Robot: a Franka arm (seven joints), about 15 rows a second.
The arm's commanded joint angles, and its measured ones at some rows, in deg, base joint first. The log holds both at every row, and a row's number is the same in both.
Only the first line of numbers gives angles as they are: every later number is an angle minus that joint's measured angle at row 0.
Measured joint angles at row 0:
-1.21, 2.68, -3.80, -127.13, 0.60, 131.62, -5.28
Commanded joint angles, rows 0 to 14:
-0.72, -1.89, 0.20, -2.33, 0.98, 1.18, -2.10
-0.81, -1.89, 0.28, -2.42, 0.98, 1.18, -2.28
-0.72, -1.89, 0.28, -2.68, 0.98, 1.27, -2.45
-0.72, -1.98, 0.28, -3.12, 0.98, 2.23, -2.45
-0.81, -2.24, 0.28, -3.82, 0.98, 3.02, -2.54
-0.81, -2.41, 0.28, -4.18, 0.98, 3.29, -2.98
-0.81, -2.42, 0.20, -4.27, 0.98, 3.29, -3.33
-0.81, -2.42, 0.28, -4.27, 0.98, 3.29, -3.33
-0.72, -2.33, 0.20, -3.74, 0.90, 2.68, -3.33
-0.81, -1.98, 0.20, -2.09, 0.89, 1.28, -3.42
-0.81, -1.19, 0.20, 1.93, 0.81, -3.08, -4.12
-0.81, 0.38, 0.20, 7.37, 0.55, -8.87, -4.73
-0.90, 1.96, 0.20, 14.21, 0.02, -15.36, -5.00
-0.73, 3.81, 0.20, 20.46, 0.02, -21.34, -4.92
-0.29, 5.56, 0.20, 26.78, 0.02, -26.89, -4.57
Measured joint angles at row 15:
0.01, 0.30, -0.05, 13.17, -0.08, -16.90, -3.13
